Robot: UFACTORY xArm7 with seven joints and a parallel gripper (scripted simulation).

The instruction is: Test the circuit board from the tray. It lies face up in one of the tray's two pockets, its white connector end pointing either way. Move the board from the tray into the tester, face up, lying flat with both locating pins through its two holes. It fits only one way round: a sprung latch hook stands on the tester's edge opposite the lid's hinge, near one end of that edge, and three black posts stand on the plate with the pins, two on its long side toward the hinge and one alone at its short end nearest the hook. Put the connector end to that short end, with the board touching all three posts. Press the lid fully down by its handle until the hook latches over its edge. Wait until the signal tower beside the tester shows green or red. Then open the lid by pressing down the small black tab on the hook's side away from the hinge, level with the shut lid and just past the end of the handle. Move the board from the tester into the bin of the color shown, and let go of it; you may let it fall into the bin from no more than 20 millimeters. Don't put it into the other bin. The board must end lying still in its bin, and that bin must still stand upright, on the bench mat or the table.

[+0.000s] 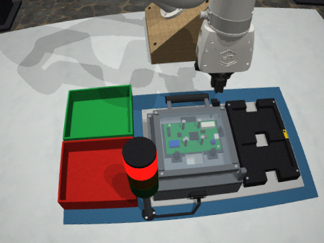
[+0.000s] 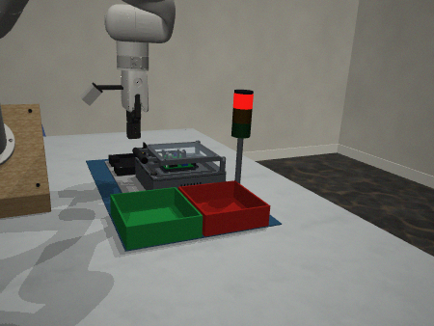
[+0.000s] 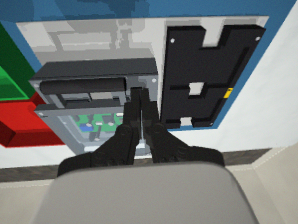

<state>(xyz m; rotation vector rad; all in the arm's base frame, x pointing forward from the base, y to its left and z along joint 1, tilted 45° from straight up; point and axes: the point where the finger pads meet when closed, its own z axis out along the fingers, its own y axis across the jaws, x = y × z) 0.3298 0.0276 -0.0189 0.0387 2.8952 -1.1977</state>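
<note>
Right now the latch hook is 2 cm ahead of my hand, 1 cm to the right of it and 5 cm below it. Round my hand: tester plate (9 cm ahead, 6 cm to the right, 7 cm below); then tester lid (9 cm ahead, 7 cm to the right, 5 cm below); then green circuit board (8 cm ahead, 6 cm to the right, 7 cm below).
</note>
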